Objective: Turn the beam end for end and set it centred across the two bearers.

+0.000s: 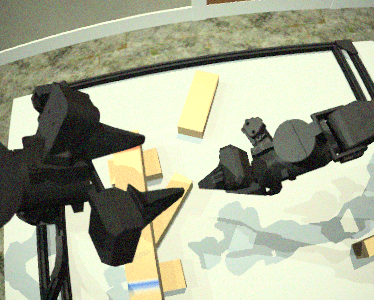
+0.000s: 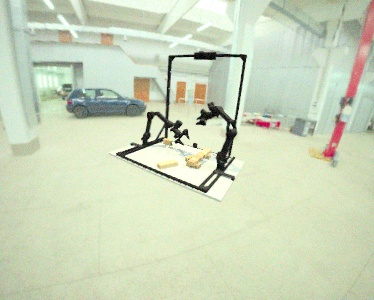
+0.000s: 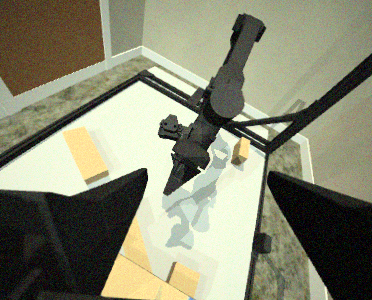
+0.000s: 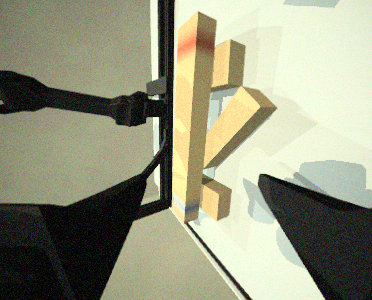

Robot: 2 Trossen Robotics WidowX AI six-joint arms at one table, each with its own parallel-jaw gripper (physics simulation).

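Frame: origin at the left arm's base, x ahead, y left, z up, level; metres.
Seen in the pictures: left gripper, fingertip midpoint: (image 1: 162,163) (image 2: 196,121) (image 3: 207,175); right gripper, fingertip midpoint: (image 1: 212,188) (image 2: 186,142) (image 3: 166,190) (image 4: 201,179); left arm's base, link origin: (image 1: 48,211) (image 2: 220,169) (image 4: 163,108); right arm's base, link origin: (image 2: 145,144).
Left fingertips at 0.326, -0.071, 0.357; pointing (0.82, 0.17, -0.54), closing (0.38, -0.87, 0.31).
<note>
Pixels of each thing's top centre, then the offset from my left fingertips to it, as dx, dy, dz.
- long wooden beam, top centre: (image 4: 178,135) (image 1: 132,212) (image 3: 115,275) (image 2: 200,153) -0.097, +0.024, -0.289
- third block, top centre: (image 4: 217,136) (image 1: 165,208) (image 3: 132,241) -0.034, +0.031, -0.332
- pale block, top centre: (image 1: 199,98) (image 3: 84,150) (image 2: 167,162) +0.091, +0.293, -0.338
- small block, top centre: (image 3: 244,147) (image 2: 167,139) +0.435, -0.156, -0.313
The long wooden beam (image 1: 141,262) (image 4: 189,119) (image 3: 131,283) (image 2: 199,156) lies across two short bearers, one (image 1: 153,165) (image 4: 227,63) near its red-banded end and one (image 1: 172,277) (image 4: 216,199) (image 3: 183,278) near its blue-banded end. My left gripper (image 1: 163,165) (image 3: 207,175) (image 2: 199,120) is open and empty, high above the beam. My right gripper (image 1: 203,183) (image 3: 166,190) (image 4: 201,179) (image 2: 184,135) is open and empty, in the air to the right of the beam, apart from it.
A third block (image 1: 171,205) (image 4: 235,119) (image 3: 134,241) lies slanted between the bearers, one end under the beam. A pale block (image 1: 199,104) (image 3: 85,155) (image 2: 167,163) lies farther back. A small block (image 3: 241,151) (image 2: 167,141) stands by the black table frame (image 1: 215,58).
</note>
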